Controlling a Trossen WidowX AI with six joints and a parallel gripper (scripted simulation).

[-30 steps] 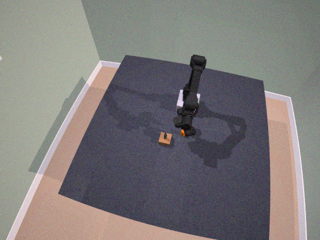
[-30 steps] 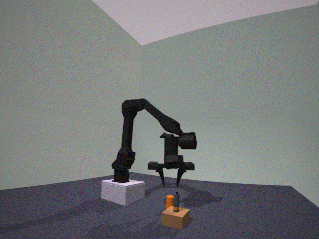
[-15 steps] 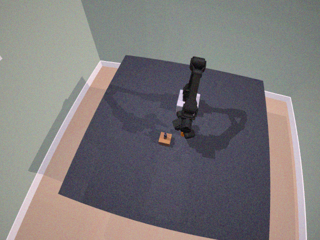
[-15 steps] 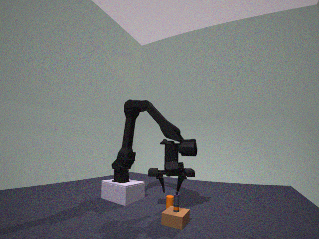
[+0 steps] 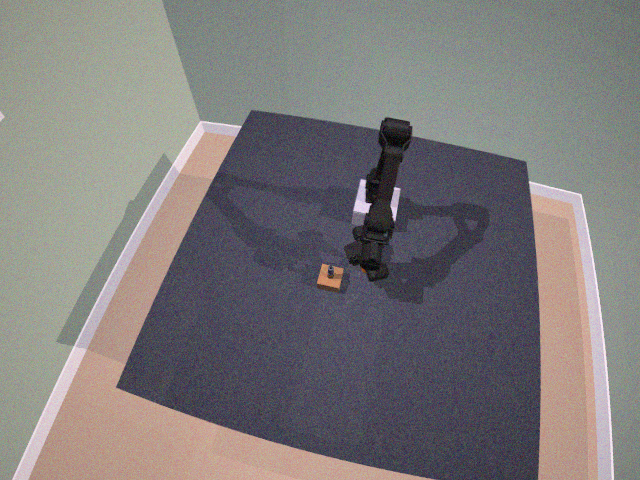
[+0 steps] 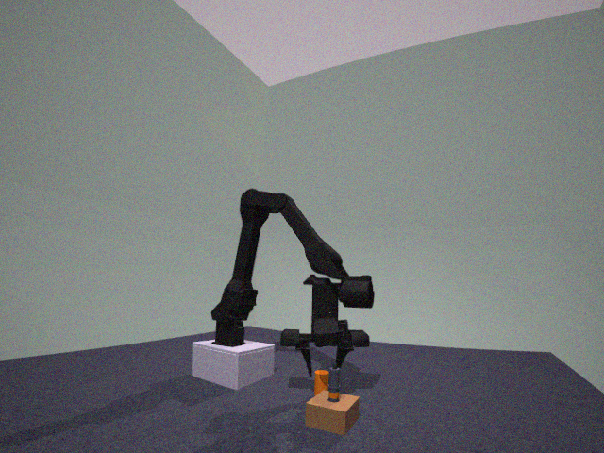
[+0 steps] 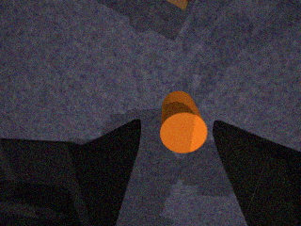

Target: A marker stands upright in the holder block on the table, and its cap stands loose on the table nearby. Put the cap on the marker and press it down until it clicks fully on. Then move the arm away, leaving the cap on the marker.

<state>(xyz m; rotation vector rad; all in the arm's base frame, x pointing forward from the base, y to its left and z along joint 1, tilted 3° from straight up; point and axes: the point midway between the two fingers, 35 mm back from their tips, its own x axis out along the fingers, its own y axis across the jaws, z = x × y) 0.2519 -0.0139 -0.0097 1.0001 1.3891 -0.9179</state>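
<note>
Now: gripper tip 2 cm above the orange cap. Also, from my gripper tip: marker: 12 cm to the right, 5 cm ahead, 4 cm above; holder block: 12 cm to the right, 5 cm ahead, 2 cm below.
</note>
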